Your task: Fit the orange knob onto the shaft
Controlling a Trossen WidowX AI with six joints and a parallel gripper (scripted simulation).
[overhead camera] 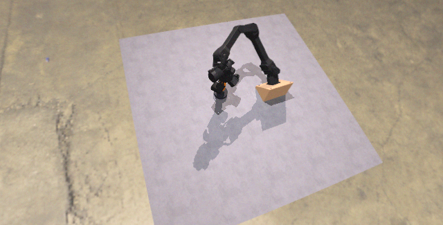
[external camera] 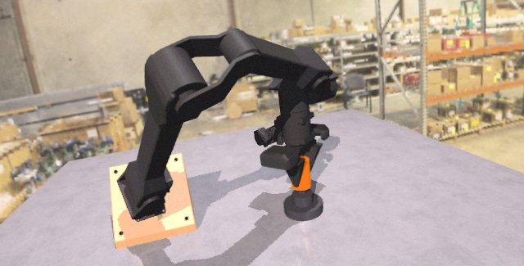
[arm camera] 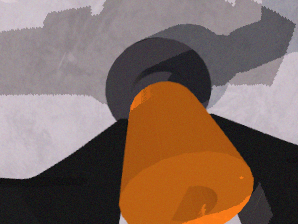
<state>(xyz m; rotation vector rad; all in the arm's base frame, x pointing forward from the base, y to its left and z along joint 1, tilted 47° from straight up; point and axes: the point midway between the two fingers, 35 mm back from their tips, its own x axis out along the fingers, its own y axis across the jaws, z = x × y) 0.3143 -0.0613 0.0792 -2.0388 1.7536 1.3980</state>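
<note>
The orange knob lies 2 cm above my gripper tip. Round my gripper tip: pedestal 4 cm below.
</note>
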